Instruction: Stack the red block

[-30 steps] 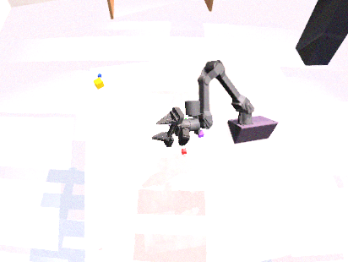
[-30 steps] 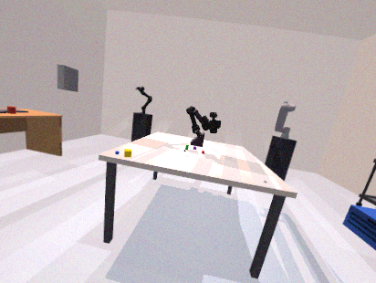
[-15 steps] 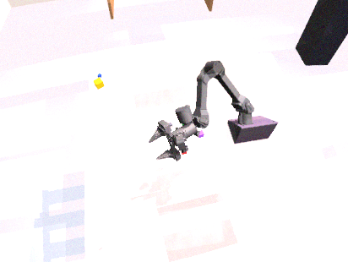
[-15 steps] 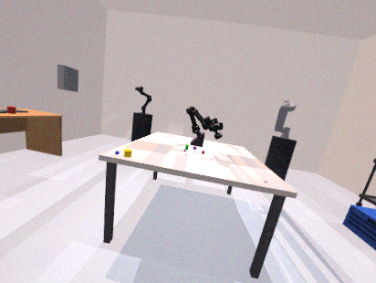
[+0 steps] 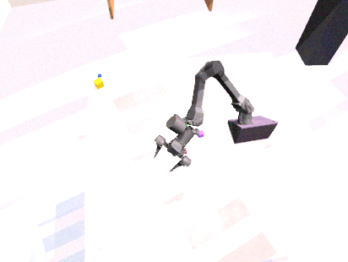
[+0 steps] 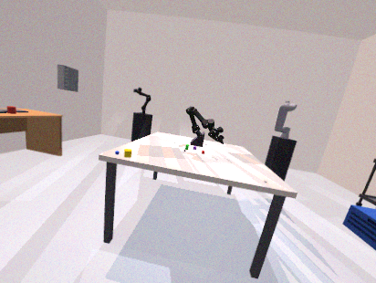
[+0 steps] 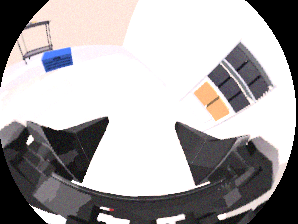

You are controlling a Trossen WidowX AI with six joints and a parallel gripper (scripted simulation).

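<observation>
Now: the red block 130 mm behind my gripper tip, 130 mm to the right of it and 140 mm below it. From my gripper tip the other things lie so: yellow block 350 mm ahead, 650 mm to the right, 130 mm below; purple block 230 mm behind, 230 mm to the right, 140 mm below.
</observation>
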